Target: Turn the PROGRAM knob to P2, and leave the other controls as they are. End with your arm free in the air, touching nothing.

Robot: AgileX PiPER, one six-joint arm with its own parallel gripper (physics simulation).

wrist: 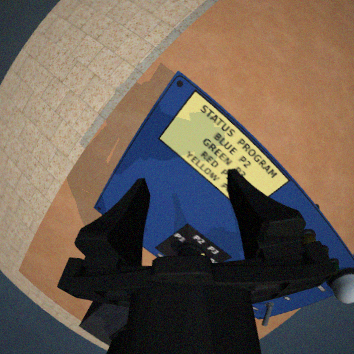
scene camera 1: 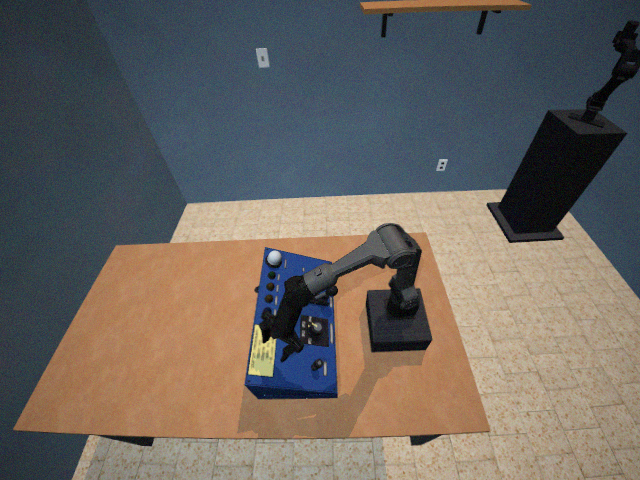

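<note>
The PROGRAM knob [scene camera 1: 316, 327] stands on a black square plate [scene camera 1: 323, 340] [wrist: 210, 244] on the blue control panel [scene camera 1: 294, 379] [wrist: 165, 165]. A yellow pointer mark shows on the knob; its exact setting is too small to tell. In the wrist view the labels P1, P2 and P3 show on the plate, and the gripper's body hides most of the knob. My gripper [scene camera 1: 275, 348] [wrist: 186, 182] is open and empty, above the panel near the yellow card [scene camera 1: 262, 359] [wrist: 182, 132], off to the card's side of the knob.
A small black knob [scene camera 1: 316, 364] is at the panel's near end. A white dome [scene camera 1: 273, 258] [wrist: 345, 287] and several dark round lamps [scene camera 1: 270, 286] line the far left side. A black-knobbed lever [scene camera 1: 331, 290] stands near my forearm. The robot's base block [scene camera 1: 398, 330] is right of the panel.
</note>
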